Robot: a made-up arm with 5 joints.
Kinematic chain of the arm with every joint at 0, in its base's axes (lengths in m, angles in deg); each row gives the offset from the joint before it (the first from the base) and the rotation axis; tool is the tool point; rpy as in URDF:
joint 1: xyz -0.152 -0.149 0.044 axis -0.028 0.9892 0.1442
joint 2: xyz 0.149 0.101 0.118 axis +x
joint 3: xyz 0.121 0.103 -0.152 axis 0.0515 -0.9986 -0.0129
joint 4: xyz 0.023 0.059 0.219 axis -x
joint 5: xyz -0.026 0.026 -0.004 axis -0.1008 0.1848 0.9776
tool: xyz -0.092 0.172 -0.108 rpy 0 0 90
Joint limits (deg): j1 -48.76..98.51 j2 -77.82..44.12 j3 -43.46..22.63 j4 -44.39..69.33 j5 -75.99..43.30
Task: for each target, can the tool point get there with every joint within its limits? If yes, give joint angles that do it. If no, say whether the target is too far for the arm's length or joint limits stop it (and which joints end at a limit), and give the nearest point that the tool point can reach.
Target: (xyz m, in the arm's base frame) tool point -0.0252 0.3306 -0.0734
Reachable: yes | joints 19.26 -38.17 14.68 -34.01 -19.24
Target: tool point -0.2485 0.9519 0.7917
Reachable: no: too far | nearest point -0.1045 0.3006 0.5240 | short by 0.719 m
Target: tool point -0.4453 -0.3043 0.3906
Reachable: no: joint limits stop it (at a limit: joint 1, joint 2, joint 4, joint 5) | nearest point -0.1822 -0.0364 0.3556 | short by 0.377 m
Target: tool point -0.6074 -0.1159 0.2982
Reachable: no: joint limits stop it (at a limit: joint 1, joint 2, joint 3) | nearest point -0.4007 -0.0172 0.0554 | short by 0.334 m
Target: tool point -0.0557 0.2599 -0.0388
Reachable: yes | joints 75.22 15.59 -16.84 24.56 13.42
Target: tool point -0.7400 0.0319 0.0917
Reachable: no: joint limits stop it (at a limit: joint 1, joint 2, joint 3) | nearest point -0.4670 0.0411 -0.0202 | short by 0.295 m
